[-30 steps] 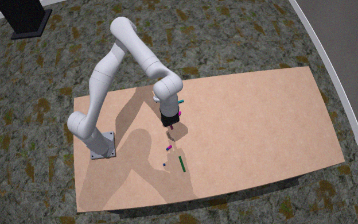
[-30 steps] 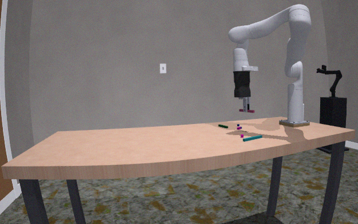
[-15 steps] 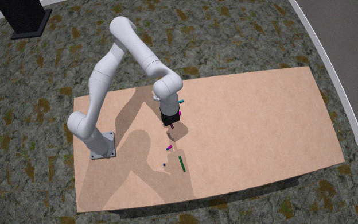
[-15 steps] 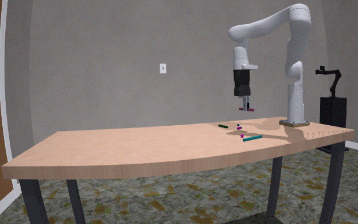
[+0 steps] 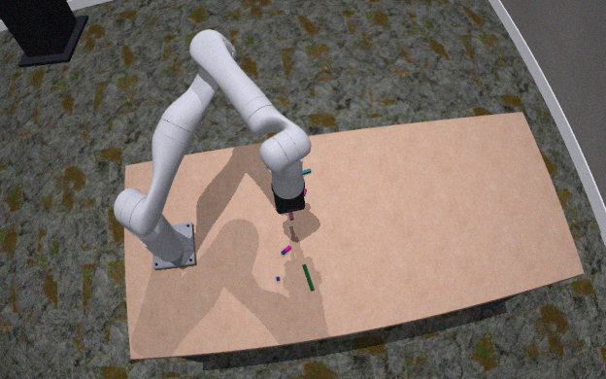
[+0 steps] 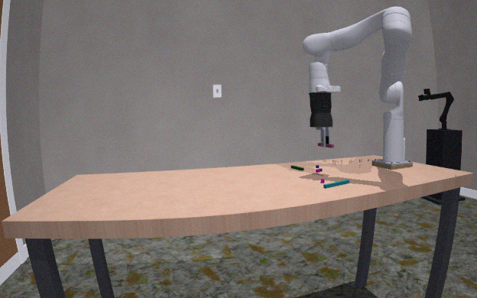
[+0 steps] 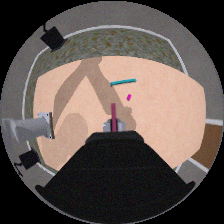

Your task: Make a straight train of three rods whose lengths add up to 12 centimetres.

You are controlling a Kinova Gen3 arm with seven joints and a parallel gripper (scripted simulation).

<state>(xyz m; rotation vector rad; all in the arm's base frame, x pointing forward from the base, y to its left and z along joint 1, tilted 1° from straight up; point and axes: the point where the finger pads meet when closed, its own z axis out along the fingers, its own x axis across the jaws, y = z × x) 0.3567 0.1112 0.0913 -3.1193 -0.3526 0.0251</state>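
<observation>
The green rod lies 60 mm ahead of my hand, 180 mm to the right of it and 110 mm below it. The rest, counted from my hand: turquoise rod: 10 mm ahead, 140 mm to the left, 110 mm below; pink rod: 10 mm below.
</observation>
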